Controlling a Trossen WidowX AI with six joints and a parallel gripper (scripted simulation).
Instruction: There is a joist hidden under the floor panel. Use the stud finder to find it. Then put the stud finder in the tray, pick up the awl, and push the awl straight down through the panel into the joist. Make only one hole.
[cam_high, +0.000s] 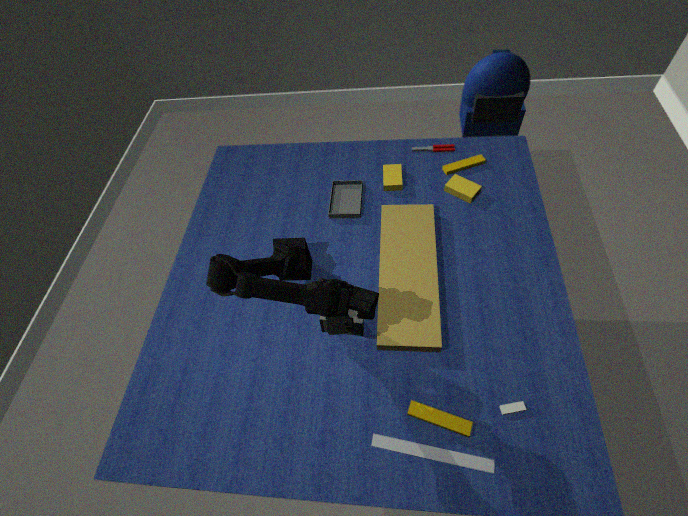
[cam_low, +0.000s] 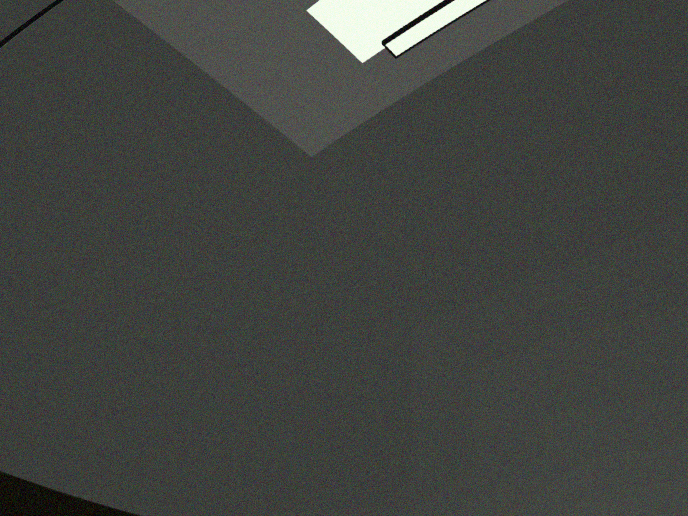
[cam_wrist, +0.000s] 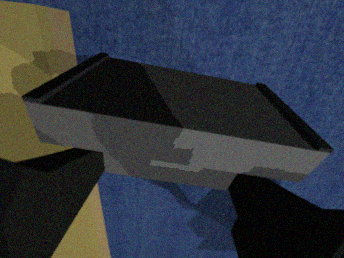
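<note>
Right now my gripper tip is 1 cm to the left of the stud finder and 1 cm past it. Round my gripper tip: square light 3 cm behind, 1 cm to the left; then orange-handled awl 7 cm below, 6 cm to the left, 1 cm behind; then grey tray 49 cm to the left, 9 cm behind, 6 cm below.
</note>
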